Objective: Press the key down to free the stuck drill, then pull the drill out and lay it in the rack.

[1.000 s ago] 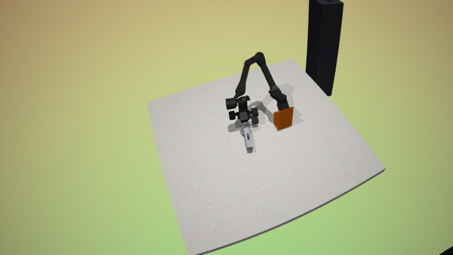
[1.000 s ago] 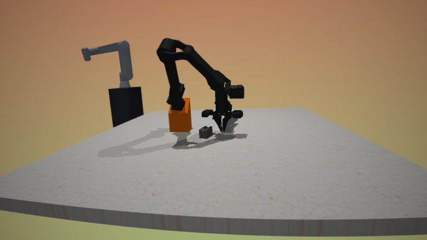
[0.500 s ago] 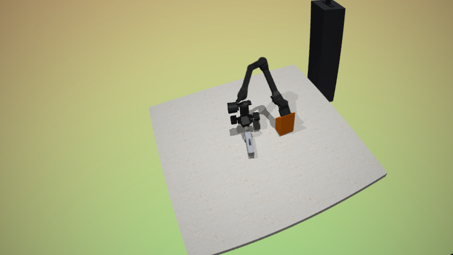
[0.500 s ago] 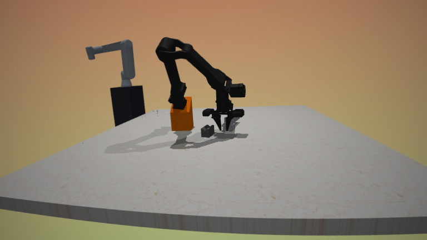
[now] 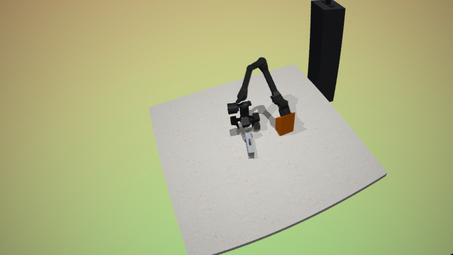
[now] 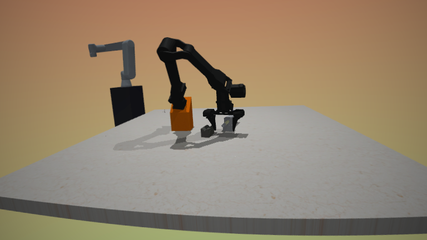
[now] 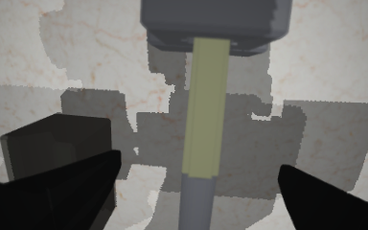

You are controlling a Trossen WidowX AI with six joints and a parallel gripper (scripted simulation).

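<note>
Now: the drill 10 mm ahead of my gripper tip, 50 mm to the left of it and 30 mm above it. The rest, counted from my gripper tip: dark key 20 mm ahead, 170 mm to the left, 30 mm above; then dark grey rack 80 mm behind, 10 mm to the right; then grey housing block 20 mm ahead, 150 mm to the left, 20 mm above.
</note>
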